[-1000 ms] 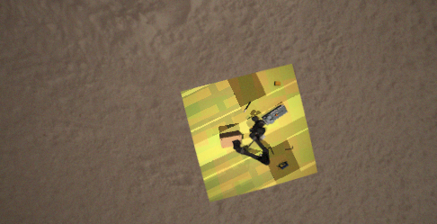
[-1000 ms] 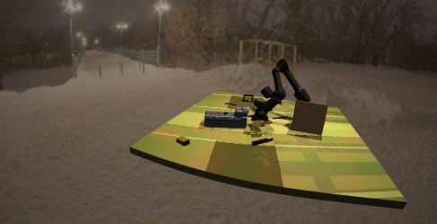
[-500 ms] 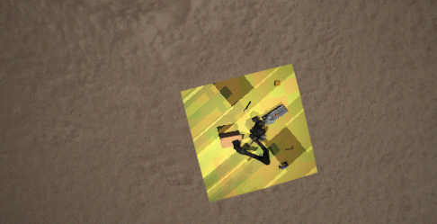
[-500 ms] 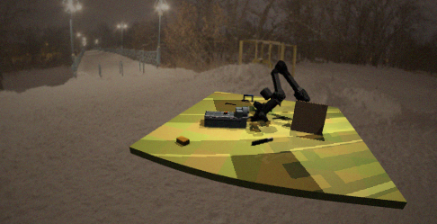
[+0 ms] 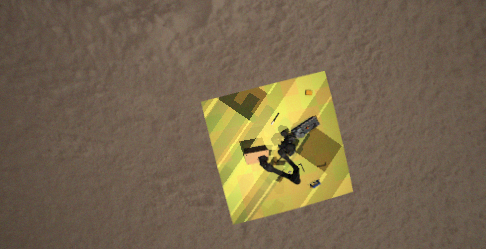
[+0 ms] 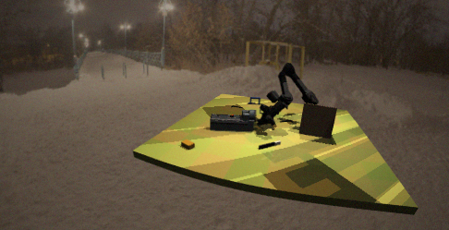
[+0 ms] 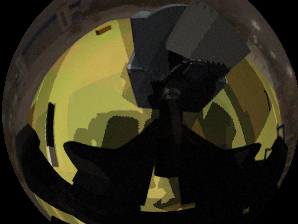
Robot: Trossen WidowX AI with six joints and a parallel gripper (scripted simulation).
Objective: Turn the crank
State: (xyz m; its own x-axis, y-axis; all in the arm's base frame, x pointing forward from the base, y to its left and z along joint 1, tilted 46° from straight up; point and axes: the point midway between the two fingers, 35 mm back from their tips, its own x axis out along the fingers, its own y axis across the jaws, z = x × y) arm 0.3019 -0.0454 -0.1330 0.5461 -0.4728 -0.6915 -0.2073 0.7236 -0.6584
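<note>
Now: gripper tip 16 cm short of the red pointer, 5 cm below it and 2 cm to the right of it. Round my gripper tip: black stick (20 cm to the left, 10 cm behind, 2 cm below); then crank handle (3 cm above, 2 cm behind); then grey block (15 cm to the right, 7 cm behind).
</note>
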